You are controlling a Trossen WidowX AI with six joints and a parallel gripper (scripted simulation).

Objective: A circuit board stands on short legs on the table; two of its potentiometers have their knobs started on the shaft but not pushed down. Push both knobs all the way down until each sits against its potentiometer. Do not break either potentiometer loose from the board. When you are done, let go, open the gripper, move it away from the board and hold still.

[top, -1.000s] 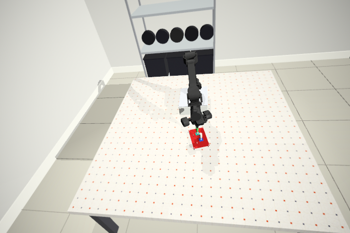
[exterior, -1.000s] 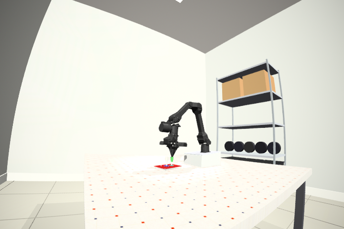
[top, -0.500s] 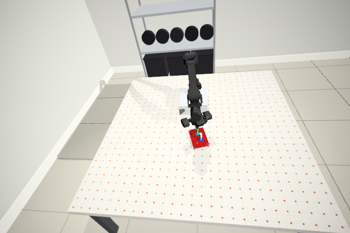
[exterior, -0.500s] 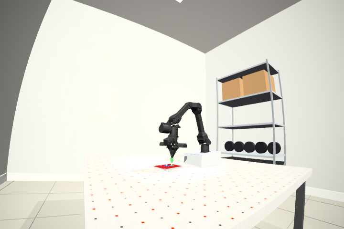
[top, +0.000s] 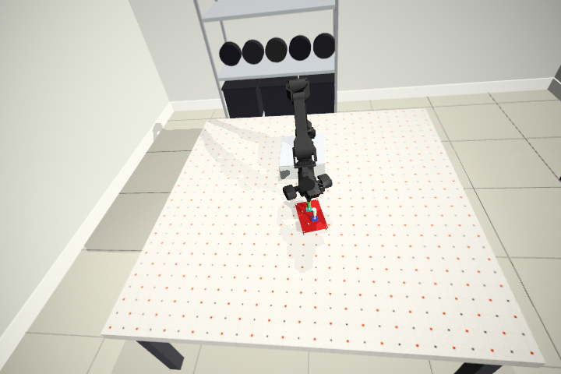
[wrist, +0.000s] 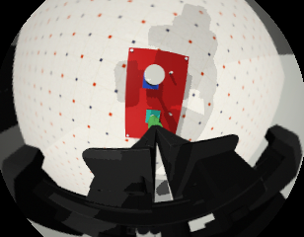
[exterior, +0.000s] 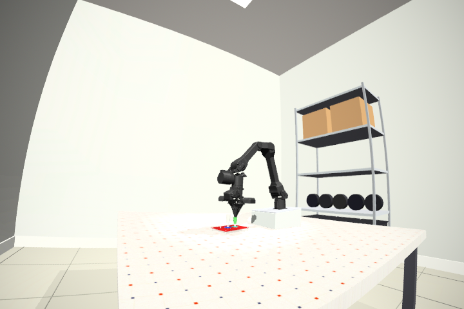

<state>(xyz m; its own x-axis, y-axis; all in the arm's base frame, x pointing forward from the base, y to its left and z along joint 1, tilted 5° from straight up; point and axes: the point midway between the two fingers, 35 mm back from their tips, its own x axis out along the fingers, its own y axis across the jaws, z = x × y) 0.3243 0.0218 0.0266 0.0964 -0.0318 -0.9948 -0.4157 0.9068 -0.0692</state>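
My gripper tip is now 10 mm above the green knob. Round my gripper tip: pale knob (50 mm ahead, 20 mm to the left).
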